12 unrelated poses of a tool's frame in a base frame.
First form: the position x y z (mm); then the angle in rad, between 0 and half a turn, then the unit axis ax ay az.
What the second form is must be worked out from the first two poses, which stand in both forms.
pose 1, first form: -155.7 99.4 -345.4 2.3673 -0.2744 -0.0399 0.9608
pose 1, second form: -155.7 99.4 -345.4 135.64 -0.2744 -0.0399 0.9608
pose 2, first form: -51.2 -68.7 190.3 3.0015 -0.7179 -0.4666 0.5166
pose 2, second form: -51.2 -68.7 190.3 171.97 -0.7179 -0.4666 0.5166
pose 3, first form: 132.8 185.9 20.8 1.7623 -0.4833 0.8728 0.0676
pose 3, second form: 132.8 185.9 20.8 100.97 -0.4833 0.8728 0.0676
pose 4, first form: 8.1 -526.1 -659.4 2.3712 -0.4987 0.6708 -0.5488
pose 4, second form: 8.1 -526.1 -659.4 135.86 -0.4987 0.6708 -0.5488
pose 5, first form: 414.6 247.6 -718.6 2.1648 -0.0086 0.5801 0.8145
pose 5, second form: 414.6 247.6 -718.6 124.03 -0.0086 0.5801 0.8145
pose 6, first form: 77.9 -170.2 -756.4 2.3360 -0.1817 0.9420 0.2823
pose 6, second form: 77.9 -170.2 -756.4 133.84 -0.1817 0.9420 0.2823
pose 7, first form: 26.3 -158.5 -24.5 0.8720 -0.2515 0.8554 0.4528
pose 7, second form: 26.3 -158.5 -24.5 49.96 -0.2515 0.8554 0.4528
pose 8, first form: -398.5 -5.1 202.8 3.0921 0.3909 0.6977 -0.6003
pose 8, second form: -398.5 -5.1 202.8 177.16 0.3909 0.6977 -0.6003
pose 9, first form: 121.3 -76.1 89.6 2.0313 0.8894 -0.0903 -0.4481
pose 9, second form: 121.3 -76.1 89.6 116.38 0.8894 -0.0903 -0.4481
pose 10, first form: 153.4 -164.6 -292.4 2.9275 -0.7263 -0.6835 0.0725
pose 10, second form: 153.4 -164.6 -292.4 167.73 -0.7263 -0.6835 0.0725
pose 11, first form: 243.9 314.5 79.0 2.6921 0.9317 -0.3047 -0.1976
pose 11, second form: 243.9 314.5 79.0 154.25 0.9317 -0.3047 -0.1976
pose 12, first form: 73.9 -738.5 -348.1 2.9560 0.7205 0.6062 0.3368
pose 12, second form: 73.9 -738.5 -348.1 169.37 0.7205 0.6062 0.3368
